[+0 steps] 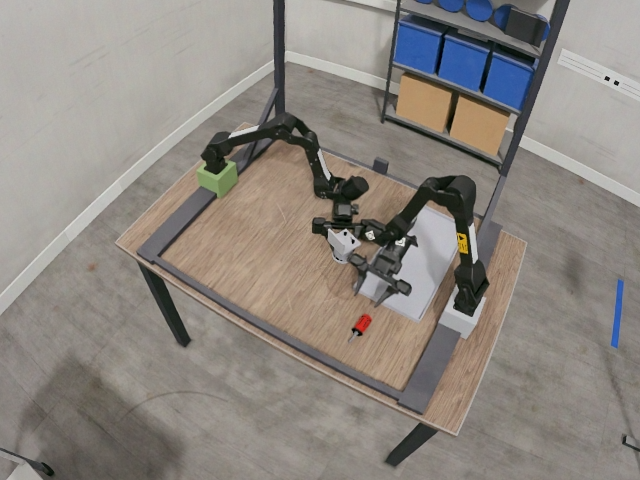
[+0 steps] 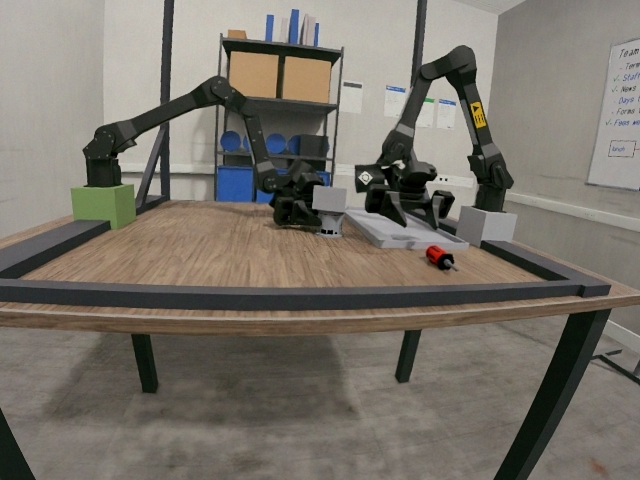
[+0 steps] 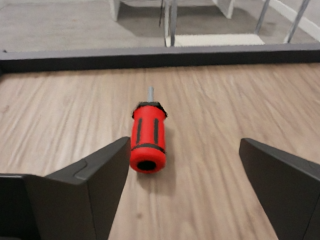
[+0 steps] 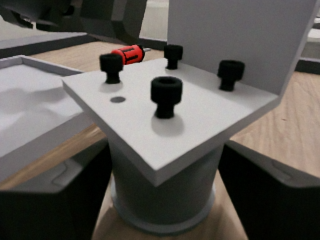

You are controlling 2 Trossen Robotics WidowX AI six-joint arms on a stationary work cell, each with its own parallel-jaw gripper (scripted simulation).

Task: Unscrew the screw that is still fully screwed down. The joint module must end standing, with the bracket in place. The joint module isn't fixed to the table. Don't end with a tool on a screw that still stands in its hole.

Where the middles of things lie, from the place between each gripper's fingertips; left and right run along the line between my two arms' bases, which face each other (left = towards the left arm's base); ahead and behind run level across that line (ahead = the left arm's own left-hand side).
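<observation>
There's the grey joint module [image 4: 186,198], and my right hand is 20 mm to the right of it and 20 mm short of it. Counting from my right hand again, the grey bracket [image 2: 324,198] is 20 mm to the left, 20 mm ahead and 40 mm above, while the red screwdriver [image 3: 147,154] is 200 mm to the left, 220 mm ahead and 20 mm below. The shallow grey tray [image 1: 424,267] is 210 mm to the left of my right hand, 100 mm behind it and 30 mm below it.
As for my left gripper [image 2: 421,227], it's 160 mm to the left of the grey bracket and 110 mm past it. The grey joint module is 150 mm to the right of my left hand, 110 mm behind it and 40 mm below it. The red screwdriver is 20 mm to the left of my left hand, 90 mm ahead of it and 60 mm below it, and the shallow grey tray is 40 mm to the left of my left hand, 230 mm behind it and 70 mm below it.
</observation>
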